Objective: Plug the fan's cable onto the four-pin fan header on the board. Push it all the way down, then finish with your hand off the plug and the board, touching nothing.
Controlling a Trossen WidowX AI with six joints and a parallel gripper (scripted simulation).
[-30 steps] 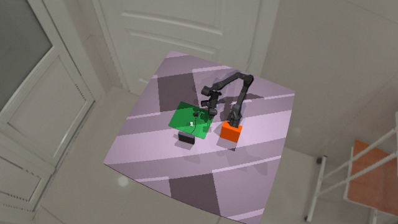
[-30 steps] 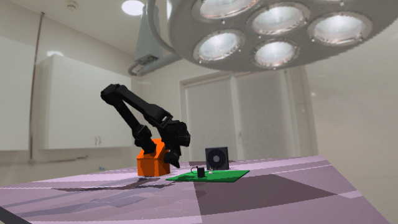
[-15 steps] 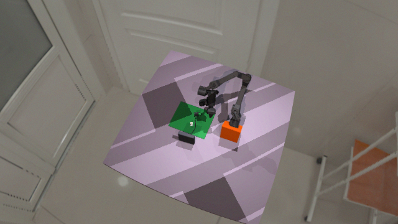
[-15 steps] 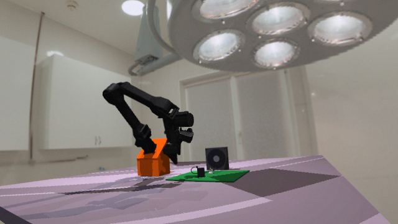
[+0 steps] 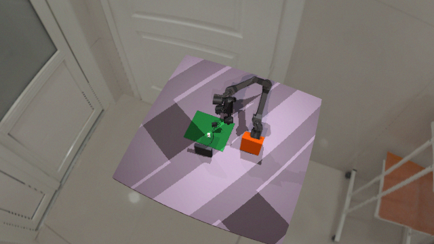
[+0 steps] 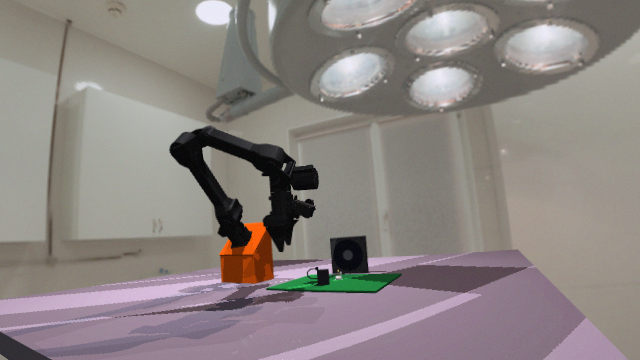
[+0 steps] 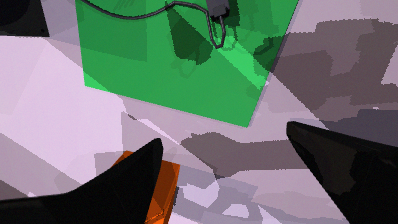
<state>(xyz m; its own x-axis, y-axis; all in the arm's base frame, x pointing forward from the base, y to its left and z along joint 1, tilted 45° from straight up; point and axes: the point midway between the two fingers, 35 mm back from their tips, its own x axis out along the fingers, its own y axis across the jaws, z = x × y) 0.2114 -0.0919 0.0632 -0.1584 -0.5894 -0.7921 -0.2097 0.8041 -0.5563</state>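
Right now my gripper tip is 100 mm short of the fan plug, 20 mm to the right of it and 80 mm above it. The rest, counted from my gripper tip: black fan (110 mm ahead, 240 mm to the left, 50 mm below); green board (120 mm ahead, 60 mm to the left, 120 mm below); white four-pin header (110 mm ahead, 100 mm to the left, 110 mm below).
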